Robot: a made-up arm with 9 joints. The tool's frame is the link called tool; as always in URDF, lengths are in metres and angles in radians. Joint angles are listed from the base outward. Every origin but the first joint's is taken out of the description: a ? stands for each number. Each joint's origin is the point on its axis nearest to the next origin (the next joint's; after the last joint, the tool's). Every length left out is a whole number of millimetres.
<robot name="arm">
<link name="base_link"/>
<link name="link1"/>
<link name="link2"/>
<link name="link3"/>
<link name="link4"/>
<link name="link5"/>
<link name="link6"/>
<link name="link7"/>
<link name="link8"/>
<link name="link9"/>
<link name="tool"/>
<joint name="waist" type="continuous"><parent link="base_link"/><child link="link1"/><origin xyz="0.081 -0.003 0.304" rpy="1.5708 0 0"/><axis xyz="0 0 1"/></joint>
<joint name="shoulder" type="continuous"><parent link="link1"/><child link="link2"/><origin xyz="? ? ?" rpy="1.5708 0 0"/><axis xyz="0 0 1"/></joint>
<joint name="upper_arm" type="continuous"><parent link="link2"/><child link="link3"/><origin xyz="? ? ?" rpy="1.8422 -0.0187 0.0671"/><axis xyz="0 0 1"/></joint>
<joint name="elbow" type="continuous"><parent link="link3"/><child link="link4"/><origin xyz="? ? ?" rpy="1.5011 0 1.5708"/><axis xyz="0 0 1"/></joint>
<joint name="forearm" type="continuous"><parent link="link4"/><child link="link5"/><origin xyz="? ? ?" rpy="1.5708 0 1.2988"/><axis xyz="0 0 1"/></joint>
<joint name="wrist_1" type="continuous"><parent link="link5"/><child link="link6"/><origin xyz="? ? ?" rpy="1.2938 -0.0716 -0.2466"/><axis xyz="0 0 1"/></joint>
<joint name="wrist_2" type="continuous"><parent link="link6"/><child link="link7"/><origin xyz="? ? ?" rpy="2.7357 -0.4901 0.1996"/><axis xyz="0 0 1"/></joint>
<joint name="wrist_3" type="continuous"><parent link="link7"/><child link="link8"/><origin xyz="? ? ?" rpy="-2.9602 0.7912 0.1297"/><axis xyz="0 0 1"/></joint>
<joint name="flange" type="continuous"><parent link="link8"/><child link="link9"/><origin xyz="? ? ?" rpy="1.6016 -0.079 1.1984"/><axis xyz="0 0 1"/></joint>
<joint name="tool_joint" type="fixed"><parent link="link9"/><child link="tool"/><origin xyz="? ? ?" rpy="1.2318 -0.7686 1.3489"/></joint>
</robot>
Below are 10 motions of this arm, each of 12 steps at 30 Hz.
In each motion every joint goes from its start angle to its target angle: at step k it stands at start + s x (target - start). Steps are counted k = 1, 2, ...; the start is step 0. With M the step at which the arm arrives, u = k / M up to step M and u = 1 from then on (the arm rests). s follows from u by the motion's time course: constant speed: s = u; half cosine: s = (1 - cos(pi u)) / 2; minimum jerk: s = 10 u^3 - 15 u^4 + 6 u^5.
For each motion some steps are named. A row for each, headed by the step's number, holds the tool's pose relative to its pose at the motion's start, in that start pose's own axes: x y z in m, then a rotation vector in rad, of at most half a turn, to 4 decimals.
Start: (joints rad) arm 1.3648 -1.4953 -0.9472 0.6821 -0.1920 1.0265 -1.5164 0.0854 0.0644
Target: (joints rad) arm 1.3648 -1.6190 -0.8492 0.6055 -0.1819 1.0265 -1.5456 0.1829 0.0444
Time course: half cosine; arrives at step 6
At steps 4, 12:
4: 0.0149 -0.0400 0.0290 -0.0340 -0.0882 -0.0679
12: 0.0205 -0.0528 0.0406 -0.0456 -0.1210 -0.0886

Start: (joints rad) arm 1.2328 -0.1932 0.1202 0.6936 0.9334 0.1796 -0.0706 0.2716 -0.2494
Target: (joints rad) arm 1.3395 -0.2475 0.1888 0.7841 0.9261 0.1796 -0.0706 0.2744 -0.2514
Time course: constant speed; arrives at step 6
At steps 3, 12:
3: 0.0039 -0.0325 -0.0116 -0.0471 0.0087 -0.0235
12: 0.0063 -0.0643 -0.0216 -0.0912 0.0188 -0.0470

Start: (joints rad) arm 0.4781 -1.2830 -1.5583 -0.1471 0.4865 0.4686 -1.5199 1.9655 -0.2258
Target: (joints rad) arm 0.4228 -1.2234 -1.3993 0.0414 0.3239 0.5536 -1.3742 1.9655 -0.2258
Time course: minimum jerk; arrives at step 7
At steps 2, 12:
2: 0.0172 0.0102 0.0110 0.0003 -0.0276 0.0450
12: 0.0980 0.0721 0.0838 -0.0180 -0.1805 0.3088

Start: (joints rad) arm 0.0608 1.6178 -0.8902 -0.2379 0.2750 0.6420 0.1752 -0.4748 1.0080
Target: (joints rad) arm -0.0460 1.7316 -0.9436 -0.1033 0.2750 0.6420 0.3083 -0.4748 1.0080
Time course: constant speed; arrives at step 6
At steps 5, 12:
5: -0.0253 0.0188 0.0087 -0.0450 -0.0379 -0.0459
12: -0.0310 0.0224 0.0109 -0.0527 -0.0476 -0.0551

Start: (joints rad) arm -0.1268 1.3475 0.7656 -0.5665 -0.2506 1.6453 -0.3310 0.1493 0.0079
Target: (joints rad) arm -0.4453 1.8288 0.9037 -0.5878 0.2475 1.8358 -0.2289 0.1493 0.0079
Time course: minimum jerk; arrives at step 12
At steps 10, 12:
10: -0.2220 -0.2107 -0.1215 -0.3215 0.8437 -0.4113
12: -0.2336 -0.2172 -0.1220 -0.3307 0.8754 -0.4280

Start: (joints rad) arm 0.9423 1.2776 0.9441 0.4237 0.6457 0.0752 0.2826 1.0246 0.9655
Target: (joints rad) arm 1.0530 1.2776 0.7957 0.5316 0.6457 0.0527 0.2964 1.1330 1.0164
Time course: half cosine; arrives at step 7
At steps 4, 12:
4: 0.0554 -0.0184 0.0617 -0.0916 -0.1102 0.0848
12: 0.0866 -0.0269 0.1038 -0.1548 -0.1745 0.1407

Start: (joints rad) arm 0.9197 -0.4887 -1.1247 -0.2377 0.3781 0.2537 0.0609 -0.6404 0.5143
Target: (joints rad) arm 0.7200 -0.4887 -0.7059 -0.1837 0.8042 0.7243 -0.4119 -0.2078 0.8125
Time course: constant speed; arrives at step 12
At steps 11, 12:
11: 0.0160 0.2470 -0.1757 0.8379 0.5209 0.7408
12: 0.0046 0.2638 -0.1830 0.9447 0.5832 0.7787

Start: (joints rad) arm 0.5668 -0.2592 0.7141 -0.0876 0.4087 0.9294 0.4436 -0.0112 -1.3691
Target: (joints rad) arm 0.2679 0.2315 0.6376 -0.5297 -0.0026 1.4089 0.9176 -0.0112 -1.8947
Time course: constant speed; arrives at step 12
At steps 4, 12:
4: -0.0500 -0.0208 -0.0140 -0.0894 -0.0603 0.0995
12: -0.1569 -0.0535 -0.0416 -0.1832 -0.2134 0.3519

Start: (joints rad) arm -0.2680 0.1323 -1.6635 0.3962 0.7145 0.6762 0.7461 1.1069 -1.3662
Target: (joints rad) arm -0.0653 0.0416 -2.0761 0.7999 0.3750 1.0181 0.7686 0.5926 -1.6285
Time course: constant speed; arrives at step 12
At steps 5, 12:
5: 0.1627 -0.0648 -0.0100 -0.1714 -0.2714 -0.0078
12: 0.3581 -0.2112 0.0407 -0.4499 -0.5741 -0.1000

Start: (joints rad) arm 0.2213 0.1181 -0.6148 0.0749 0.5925 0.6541 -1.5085 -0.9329 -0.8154
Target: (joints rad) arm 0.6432 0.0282 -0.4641 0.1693 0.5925 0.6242 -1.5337 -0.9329 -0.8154
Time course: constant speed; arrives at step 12
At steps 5, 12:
5: 0.0601 -0.0252 0.0322 -0.0990 -0.0704 0.1010
12: 0.1495 -0.0516 0.0941 -0.2390 -0.1826 0.2226

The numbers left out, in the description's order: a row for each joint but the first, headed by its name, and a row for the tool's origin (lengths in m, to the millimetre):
shoulder: -0.057 0.01 0
upper_arm: 0.036 -0.103 0
elbow: -0.152 -0.075 0
forearm: 0.05 0.218 0
wrist_1: -0.3 -0.242 0
wrist_2: 0 0.058 0
wrist_3: -0.023 -0.009 0
flange: -0.078 -0.036 0
tool: -0.145 0.127 0

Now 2 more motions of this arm.
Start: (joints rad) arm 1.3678 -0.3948 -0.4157 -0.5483 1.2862 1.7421 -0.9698 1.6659 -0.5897
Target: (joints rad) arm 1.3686 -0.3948 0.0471 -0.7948 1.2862 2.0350 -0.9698 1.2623 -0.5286
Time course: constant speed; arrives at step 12
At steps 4, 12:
4: -0.0158 0.0561 0.0533 0.0396 0.1427 -0.0820
12: -0.0465 0.1681 0.1989 0.1824 0.4722 -0.1742

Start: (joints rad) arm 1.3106 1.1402 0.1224 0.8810 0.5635 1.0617 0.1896 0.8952 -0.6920
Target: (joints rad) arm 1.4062 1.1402 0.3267 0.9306 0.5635 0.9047 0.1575 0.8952 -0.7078
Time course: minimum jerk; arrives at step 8
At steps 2, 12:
2: -0.0032 -0.0086 -0.0065 -0.0231 -0.0119 0.0153
12: -0.0269 -0.0871 -0.0550 -0.2157 -0.1131 0.1562

